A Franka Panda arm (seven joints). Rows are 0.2 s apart.
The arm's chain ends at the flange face. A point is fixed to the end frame.
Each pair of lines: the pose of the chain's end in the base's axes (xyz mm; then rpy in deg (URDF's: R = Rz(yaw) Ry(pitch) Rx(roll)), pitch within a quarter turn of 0, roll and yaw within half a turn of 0), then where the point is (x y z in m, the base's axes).
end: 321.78 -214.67 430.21 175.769 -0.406 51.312
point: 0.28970 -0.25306 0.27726
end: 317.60 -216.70 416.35 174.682 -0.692 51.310
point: 0.28826 -0.25630 0.26316
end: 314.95 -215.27 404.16 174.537 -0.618 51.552
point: 0.28595 -0.25539 0.25104
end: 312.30 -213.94 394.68 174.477 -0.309 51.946
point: 0.28320 -0.25501 0.24183
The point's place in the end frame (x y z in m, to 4 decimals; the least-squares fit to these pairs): -0.0511 -0.0123 0.1521
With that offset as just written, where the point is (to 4 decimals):
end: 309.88 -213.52 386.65 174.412 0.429 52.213
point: 0.2799 -0.2564 0.2345
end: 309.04 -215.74 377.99 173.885 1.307 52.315
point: 0.2788 -0.2614 0.2267
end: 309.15 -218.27 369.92 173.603 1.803 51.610
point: 0.2782 -0.2650 0.2191
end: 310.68 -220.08 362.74 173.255 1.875 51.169
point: 0.2799 -0.2673 0.2120
